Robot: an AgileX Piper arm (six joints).
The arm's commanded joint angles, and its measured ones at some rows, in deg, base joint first. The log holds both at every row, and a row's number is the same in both.
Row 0, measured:
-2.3 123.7 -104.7 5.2 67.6 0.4
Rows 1 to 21, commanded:
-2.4 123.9 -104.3 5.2 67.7 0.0
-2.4 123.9 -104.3 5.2 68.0 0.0
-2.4 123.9 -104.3 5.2 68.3 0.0
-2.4 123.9 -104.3 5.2 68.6 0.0
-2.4 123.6 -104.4 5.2 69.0 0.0
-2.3 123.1 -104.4 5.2 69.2 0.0
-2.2 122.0 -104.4 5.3 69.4 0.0
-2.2 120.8 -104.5 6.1 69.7 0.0
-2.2 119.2 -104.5 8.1 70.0 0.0
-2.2 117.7 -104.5 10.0 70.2 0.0
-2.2 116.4 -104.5 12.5 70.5 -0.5
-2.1 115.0 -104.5 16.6 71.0 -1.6
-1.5 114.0 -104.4 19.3 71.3 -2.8
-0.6 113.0 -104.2 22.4 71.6 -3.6
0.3 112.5 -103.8 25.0 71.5 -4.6
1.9 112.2 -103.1 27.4 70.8 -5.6
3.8 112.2 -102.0 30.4 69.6 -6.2
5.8 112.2 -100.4 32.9 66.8 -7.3
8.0 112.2 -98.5 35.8 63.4 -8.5
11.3 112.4 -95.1 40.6 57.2 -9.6
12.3 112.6 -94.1 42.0 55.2 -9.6
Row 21, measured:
11.0 112.5 -95.6 38.6 59.0 -8.4
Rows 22 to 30, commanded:
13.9 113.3 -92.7 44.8 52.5 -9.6
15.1 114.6 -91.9 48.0 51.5 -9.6
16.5 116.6 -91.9 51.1 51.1 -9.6
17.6 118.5 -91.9 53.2 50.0 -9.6
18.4 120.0 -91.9 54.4 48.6 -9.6
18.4 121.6 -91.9 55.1 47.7 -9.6
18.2 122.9 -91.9 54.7 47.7 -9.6
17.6 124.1 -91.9 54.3 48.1 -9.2
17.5 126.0 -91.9 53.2 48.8 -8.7
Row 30, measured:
17.7 125.0 -92.2 53.6 48.2 -8.6
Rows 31 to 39, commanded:
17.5 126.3 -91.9 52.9 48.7 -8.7
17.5 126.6 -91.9 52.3 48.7 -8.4
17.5 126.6 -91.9 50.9 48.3 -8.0
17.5 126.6 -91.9 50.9 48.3 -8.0
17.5 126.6 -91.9 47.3 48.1 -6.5
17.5 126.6 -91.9 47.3 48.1 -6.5
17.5 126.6 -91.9 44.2 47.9 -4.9
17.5 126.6 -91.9 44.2 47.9 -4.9
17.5 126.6 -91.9 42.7 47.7 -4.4
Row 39, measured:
17.6 126.7 -92.2 45.3 47.7 -5.3
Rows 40 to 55, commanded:
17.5 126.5 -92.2 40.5 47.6 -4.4
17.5 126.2 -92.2 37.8 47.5 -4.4
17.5 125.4 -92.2 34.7 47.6 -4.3
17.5 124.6 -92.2 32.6 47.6 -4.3
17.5 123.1 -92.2 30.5 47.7 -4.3
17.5 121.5 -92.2 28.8 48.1 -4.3
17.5 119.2 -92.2 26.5 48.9 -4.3
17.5 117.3 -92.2 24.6 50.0 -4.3
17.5 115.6 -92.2 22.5 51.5 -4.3
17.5 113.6 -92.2 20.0 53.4 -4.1
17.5 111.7 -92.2 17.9 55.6 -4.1
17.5 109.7 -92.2 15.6 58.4 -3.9
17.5 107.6 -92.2 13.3 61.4 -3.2
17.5 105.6 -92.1 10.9 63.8 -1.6
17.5 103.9 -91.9 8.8 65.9 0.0
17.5 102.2 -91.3 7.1 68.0 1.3
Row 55, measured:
17.6 104.5 -92.1 9.9 64.7 -0.9
